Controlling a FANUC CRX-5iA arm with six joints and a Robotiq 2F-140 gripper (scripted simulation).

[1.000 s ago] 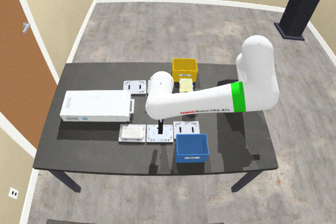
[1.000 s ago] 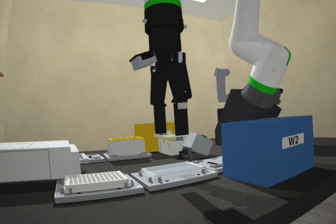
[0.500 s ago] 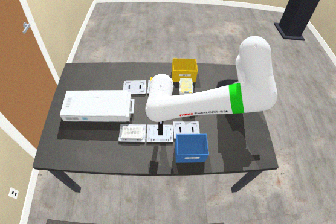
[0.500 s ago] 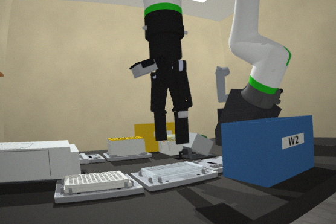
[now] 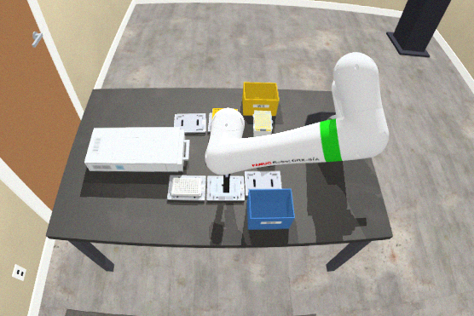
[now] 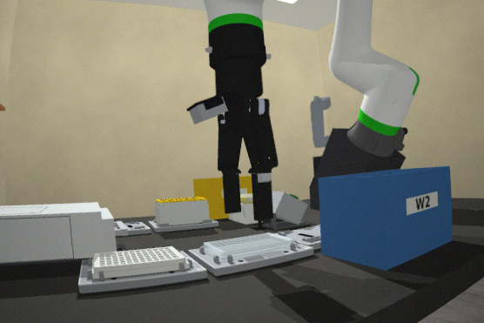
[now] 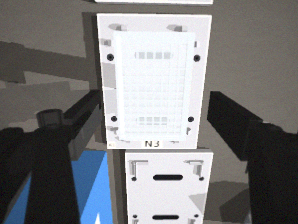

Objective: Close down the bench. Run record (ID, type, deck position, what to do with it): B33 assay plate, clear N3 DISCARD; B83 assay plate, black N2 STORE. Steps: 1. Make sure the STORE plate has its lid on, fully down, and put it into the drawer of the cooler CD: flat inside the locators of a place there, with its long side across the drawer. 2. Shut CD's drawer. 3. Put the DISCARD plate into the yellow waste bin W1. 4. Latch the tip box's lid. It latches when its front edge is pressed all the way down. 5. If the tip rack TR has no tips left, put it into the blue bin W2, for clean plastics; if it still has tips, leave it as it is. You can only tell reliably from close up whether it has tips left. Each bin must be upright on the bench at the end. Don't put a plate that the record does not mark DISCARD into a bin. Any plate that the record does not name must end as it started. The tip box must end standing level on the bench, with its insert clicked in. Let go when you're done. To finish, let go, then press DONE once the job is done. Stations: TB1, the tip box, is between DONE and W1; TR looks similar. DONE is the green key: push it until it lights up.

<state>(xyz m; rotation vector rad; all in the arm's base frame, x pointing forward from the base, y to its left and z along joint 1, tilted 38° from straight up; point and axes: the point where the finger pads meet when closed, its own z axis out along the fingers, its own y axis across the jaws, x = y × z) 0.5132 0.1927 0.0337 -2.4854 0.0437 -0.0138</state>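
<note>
Right now the nest N3 is 9 cm below my hand. The rest, counted from my hand: blue bin W2: 18 cm behind, 14 cm to the left, 5 cm below; then white well plate: 17 cm ahead, 7 cm below; then DONE key block: 21 cm behind, 20 cm to the right, 4 cm below.
</note>
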